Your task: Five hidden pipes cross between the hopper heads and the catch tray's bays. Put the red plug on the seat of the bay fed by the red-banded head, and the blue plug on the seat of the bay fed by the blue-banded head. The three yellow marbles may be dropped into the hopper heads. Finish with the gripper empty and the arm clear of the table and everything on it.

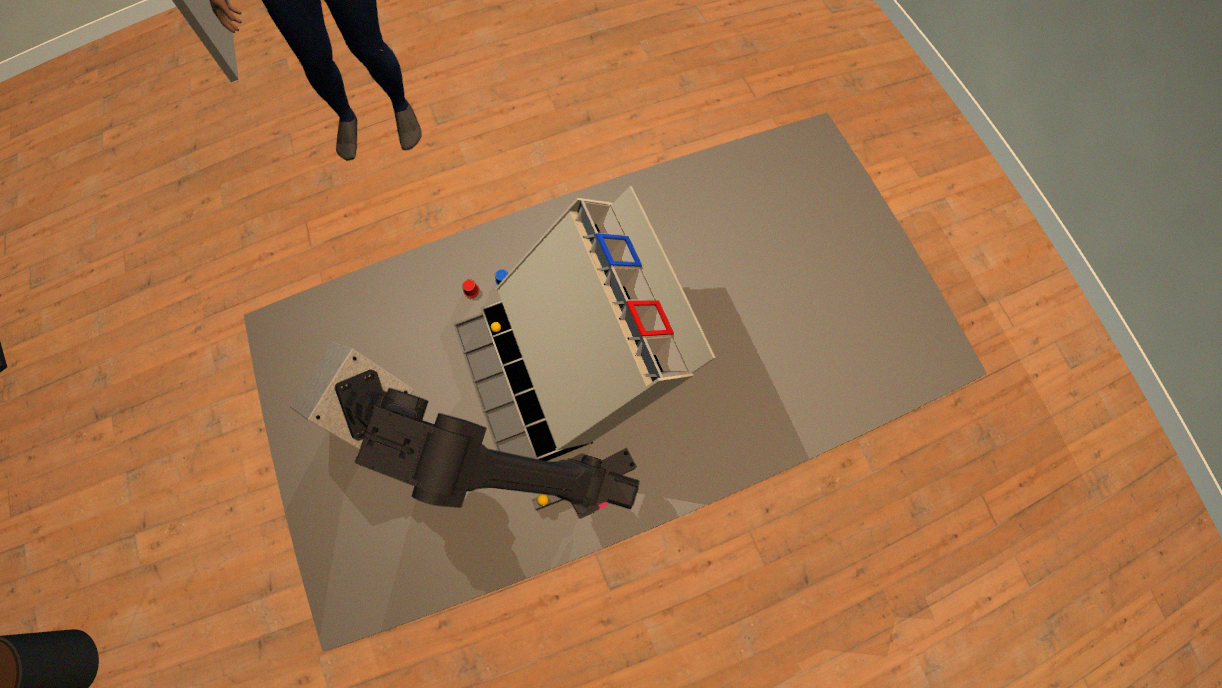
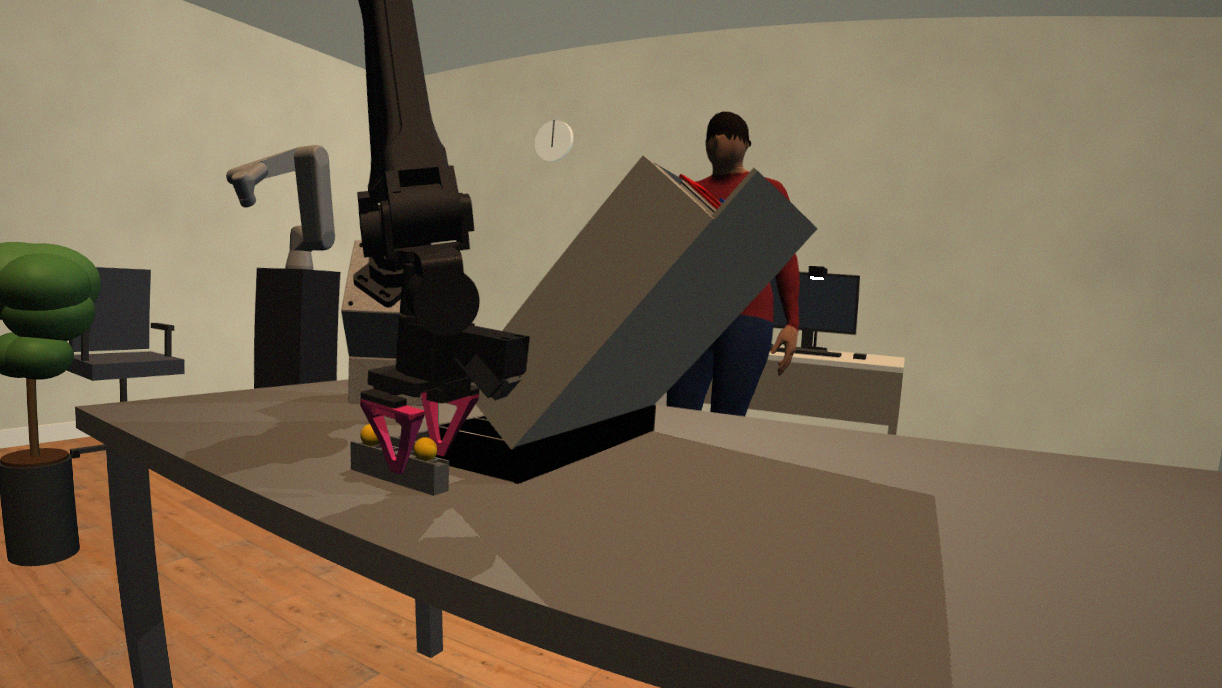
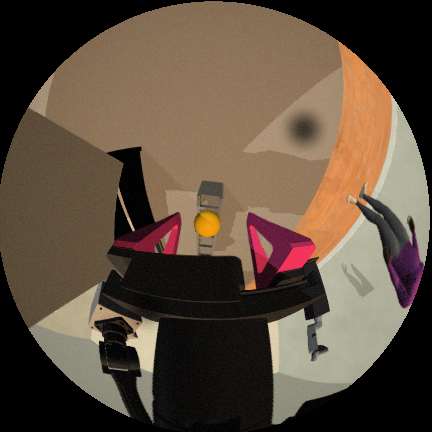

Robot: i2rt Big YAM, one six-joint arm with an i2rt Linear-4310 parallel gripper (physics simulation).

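Pixels of known places: gripper, between the fingertips: (image 2: 418,463) (image 3: 213,216); arm's base, origin of its link: (image 1: 363,404) (image 2: 394,275) (image 3: 113,326).
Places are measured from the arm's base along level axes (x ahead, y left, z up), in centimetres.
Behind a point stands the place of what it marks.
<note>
My gripper (image 2: 419,459) @(y -35.8, x 25.5, z -20.0 cm) (image 3: 213,216) @(y -35.8, x 25.5, z -20.0 cm) is open, its pink fingers low around the small grey rack (image 2: 439,480) @(y -36.2, x 28.2, z -21.3 cm) (image 3: 210,189) @(y -35.9, x 28.3, z -20.8 cm). A yellow marble (image 2: 425,447) @(y -36.3, x 26.6, z -18.0 cm) (image 3: 207,223) @(y -35.6, x 26.9, z -17.6 cm) on the rack lies between the fingers, not gripped. A second marble (image 1: 543,499) @(y -33.3, x 18.1, z -17.3 cm) (image 2: 369,434) @(y -34.3, x 18.4, z -18.2 cm) sits at the rack's other end. A third marble (image 1: 495,326) @(y 6.1, x 31.8, z -19.7 cm) lies in the catch tray's end bay nearest the plugs. The red plug (image 1: 469,288) @(y 17.6, x 31.9, z -18.8 cm) and the blue plug (image 1: 501,276) @(y 15.6, x 39.8, z -18.9 cm) stand on the table beyond that end. The red band (image 1: 633,317) @(y -20.7, x 50.0, z 12.0 cm) and the blue band (image 1: 613,236) @(y -4.3, x 57.9, z 9.5 cm) frame two hopper heads. The pipes are hidden.
The tall slanted housing (image 1: 564,341) @(y -12.4, x 39.8, z -2.1 cm) (image 2: 590,299) @(y -31.5, x 41.8, z -2.1 cm) (image 3: 55,210) rises close beside the gripper, above the black catch tray (image 2: 590,446) @(y -12.8, x 38.4, z -21.5 cm) (image 3: 131,157) @(y -28.5, x 33.4, z -21.1 cm). The table's edge (image 2: 299,525) @(y -48.1, x 19.5, z -24.1 cm) runs on the rack's other side. The arm's base block (image 1: 329,410) @(y 1.1, x -5.4, z 4.0 cm) stands at the tray's front side.
</note>
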